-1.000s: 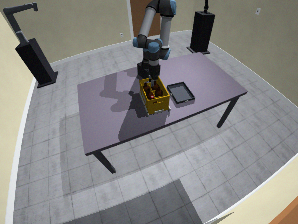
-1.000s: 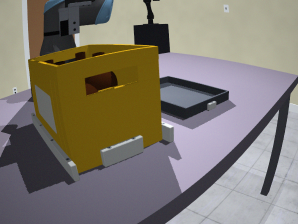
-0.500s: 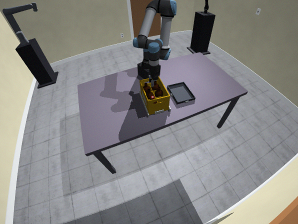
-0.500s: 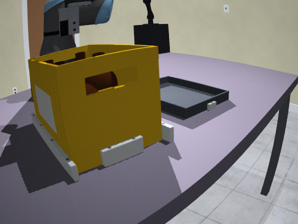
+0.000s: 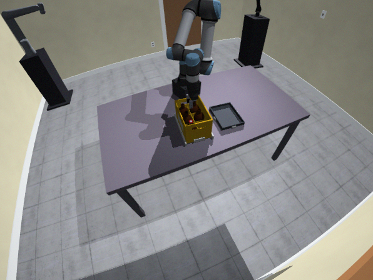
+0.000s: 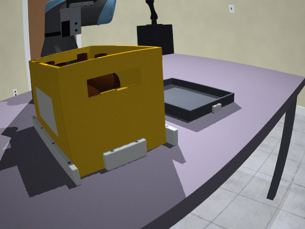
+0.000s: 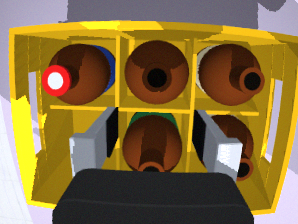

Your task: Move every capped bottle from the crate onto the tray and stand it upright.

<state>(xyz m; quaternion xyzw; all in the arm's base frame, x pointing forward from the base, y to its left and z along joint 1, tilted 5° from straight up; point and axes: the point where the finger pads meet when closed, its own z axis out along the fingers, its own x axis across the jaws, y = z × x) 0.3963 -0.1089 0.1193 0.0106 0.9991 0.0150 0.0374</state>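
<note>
The yellow crate lies 15 cm below my hand and 2 cm to the left of it. Also, from my hand: dark tray: 31 cm to the left, 22 cm below, 2 cm behind.
</note>
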